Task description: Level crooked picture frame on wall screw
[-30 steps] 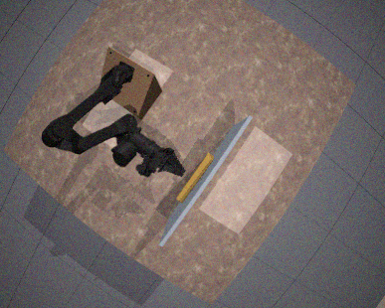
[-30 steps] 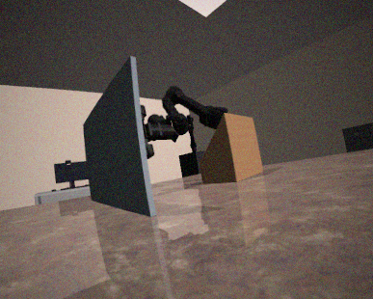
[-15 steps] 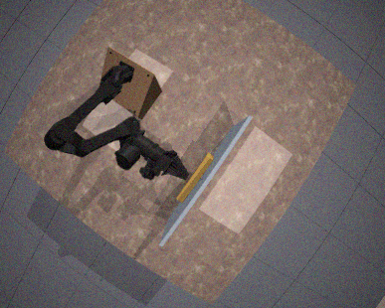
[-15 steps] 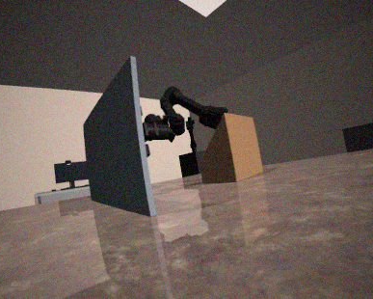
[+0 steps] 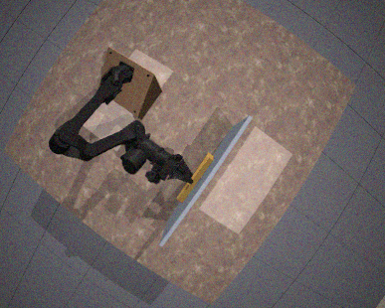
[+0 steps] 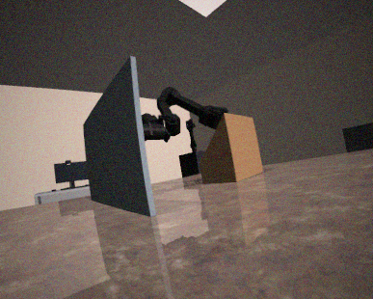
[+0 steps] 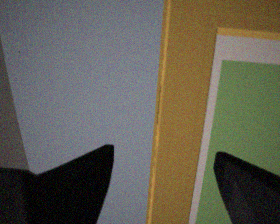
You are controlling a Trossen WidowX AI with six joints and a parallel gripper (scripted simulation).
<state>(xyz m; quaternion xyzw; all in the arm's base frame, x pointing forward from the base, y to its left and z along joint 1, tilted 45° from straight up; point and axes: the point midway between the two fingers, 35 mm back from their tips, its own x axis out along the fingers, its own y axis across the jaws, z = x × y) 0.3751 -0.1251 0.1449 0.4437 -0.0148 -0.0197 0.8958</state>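
The picture frame is 6 cm below my gripper tip, 1 cm to the left of it and 1 cm ahead of it. Round my gripper tip: blue-grey wall panel: 6 cm below, 2 cm to the left, 2 cm ahead.
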